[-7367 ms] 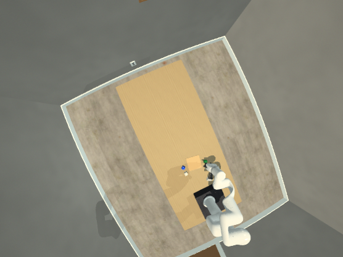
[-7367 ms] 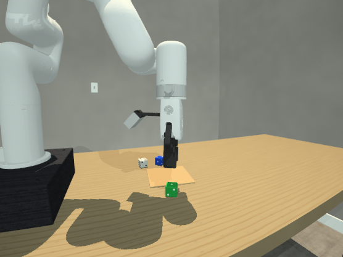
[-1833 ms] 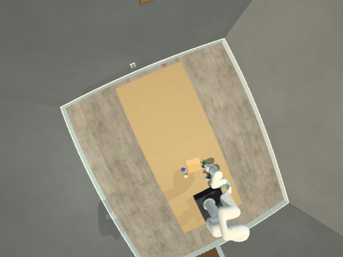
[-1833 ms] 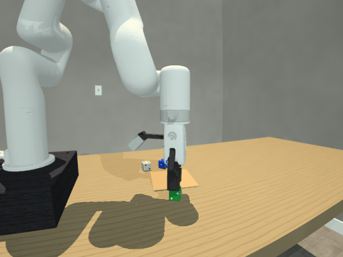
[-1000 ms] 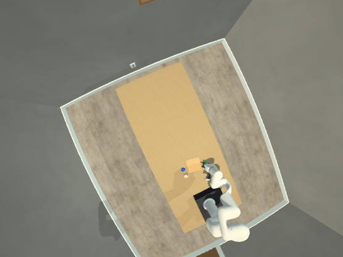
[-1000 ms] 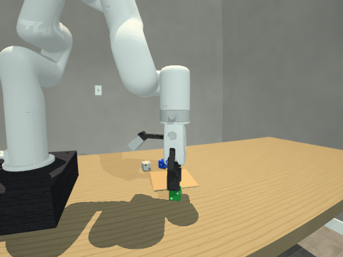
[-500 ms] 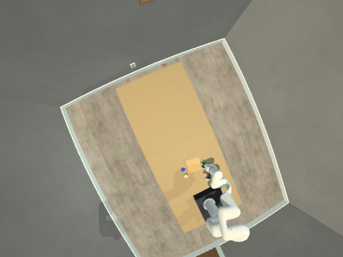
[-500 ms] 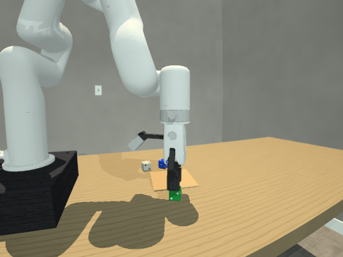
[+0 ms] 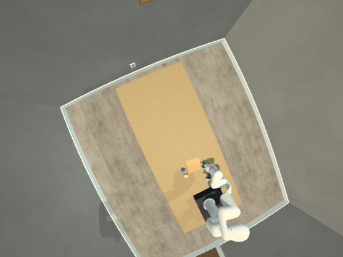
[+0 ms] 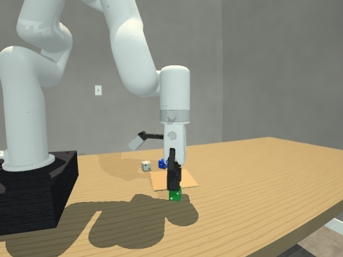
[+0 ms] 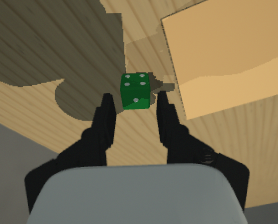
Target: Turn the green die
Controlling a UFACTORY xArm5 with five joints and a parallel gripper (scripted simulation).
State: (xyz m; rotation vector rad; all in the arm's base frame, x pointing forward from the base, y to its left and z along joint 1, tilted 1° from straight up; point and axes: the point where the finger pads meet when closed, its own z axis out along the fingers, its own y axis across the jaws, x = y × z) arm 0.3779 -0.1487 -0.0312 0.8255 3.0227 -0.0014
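My gripper is now 4 cm above the green die. Round my hand: blue die: 23 cm to the left, 5 cm ahead, 4 cm below; then tan mat: 11 cm to the left, 5 cm below, 4 cm ahead; then white die: 24 cm to the left, 4 cm below, 2 cm behind.
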